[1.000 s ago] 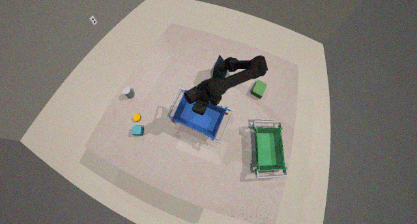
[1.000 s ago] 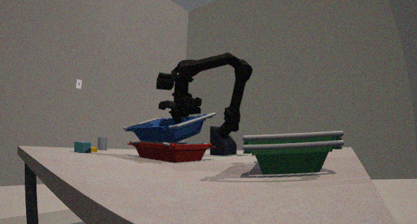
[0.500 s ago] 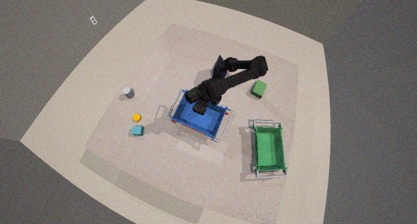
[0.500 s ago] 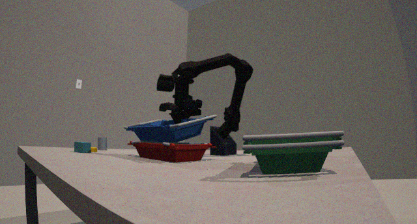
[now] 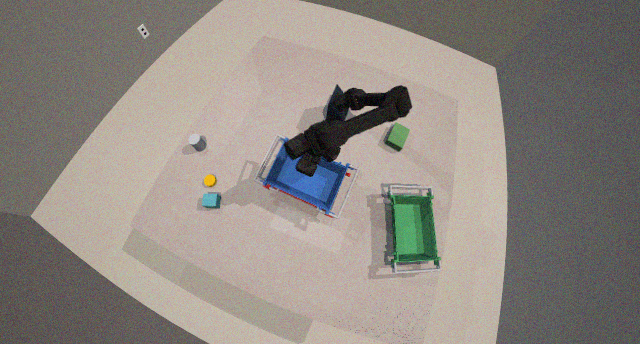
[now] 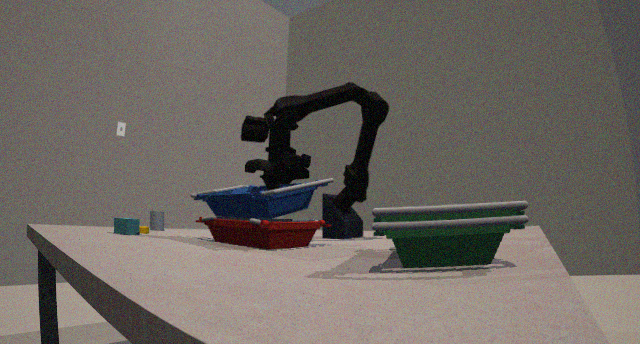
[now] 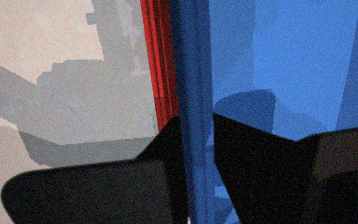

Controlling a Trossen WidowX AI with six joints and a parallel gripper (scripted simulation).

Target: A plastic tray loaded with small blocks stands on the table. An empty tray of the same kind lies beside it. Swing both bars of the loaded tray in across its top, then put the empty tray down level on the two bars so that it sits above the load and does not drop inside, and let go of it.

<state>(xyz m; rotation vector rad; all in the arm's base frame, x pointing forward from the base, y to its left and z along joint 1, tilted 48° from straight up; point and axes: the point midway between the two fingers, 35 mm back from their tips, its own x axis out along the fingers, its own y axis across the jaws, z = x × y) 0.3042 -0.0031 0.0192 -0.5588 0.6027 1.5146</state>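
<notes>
Now: the blue tray 80 mm ahead of my gripper tip and 20 mm above it. The rest, counted from my gripper tip: yellow disc (230 mm ahead, 380 mm to the right, 100 mm below); teal block (300 mm ahead, 320 mm to the right, 80 mm below); green block (310 mm behind, 300 mm to the left, 90 mm below).
</notes>
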